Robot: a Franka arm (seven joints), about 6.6 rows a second.
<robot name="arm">
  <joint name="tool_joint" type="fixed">
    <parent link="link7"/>
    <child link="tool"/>
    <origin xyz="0 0 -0.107" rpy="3.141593 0 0"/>
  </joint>
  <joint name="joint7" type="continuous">
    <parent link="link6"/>
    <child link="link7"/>
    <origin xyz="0.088 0 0"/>
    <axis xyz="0 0 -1"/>
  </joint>
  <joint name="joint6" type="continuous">
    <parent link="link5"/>
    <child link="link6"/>
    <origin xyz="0 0 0"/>
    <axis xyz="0 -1 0"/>
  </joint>
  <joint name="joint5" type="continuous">
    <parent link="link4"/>
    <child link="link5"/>
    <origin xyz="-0.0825 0 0.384"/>
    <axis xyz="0 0 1"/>
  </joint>
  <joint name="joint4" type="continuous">
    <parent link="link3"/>
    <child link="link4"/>
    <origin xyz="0.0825 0 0"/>
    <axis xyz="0 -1 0"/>
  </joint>
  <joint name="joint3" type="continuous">
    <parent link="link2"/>
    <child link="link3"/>
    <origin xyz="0 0 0.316"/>
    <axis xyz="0 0 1"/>
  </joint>
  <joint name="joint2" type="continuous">
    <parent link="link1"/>
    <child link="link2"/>
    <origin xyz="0 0 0"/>
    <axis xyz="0 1 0"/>
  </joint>
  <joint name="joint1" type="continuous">
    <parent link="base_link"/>
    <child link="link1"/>
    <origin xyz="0 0 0.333"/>
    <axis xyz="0 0 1"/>
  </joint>
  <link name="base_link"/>
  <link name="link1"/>
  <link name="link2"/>
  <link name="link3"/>
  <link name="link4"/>
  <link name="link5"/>
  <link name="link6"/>
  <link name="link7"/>
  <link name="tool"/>
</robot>
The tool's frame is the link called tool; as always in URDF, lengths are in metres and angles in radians. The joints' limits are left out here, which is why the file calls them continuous.
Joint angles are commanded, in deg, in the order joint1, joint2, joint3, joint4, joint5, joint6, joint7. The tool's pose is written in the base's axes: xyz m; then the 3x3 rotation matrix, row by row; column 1 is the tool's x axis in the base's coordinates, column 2 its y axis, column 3 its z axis. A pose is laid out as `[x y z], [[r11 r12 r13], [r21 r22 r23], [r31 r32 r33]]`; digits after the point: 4 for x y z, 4 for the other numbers.
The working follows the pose.
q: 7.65 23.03 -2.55 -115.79 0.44 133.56 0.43
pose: [0.5899 0.0533 0.2425], [[0.9928 0.0792 -0.0898], [0.0777 -0.9968 -0.0202], [-0.0911 0.0130 -0.9958]]
Where each joint sits with the arm in this pose, in the base's axes (m; each line is computed from the numbers above, not from the rounded line before):
joint1: 0.0000 0.0000 0.3330
joint2: 0.0000 0.0000 0.3330
joint3: 0.1225 0.0165 0.6238
joint4: 0.1982 0.0229 0.5916
joint5: 0.5122 0.0480 0.3570
joint6: 0.5122 0.0480 0.3570
joint7: 0.5995 0.0555 0.3490
the tool: 0.5899 0.0533 0.2425

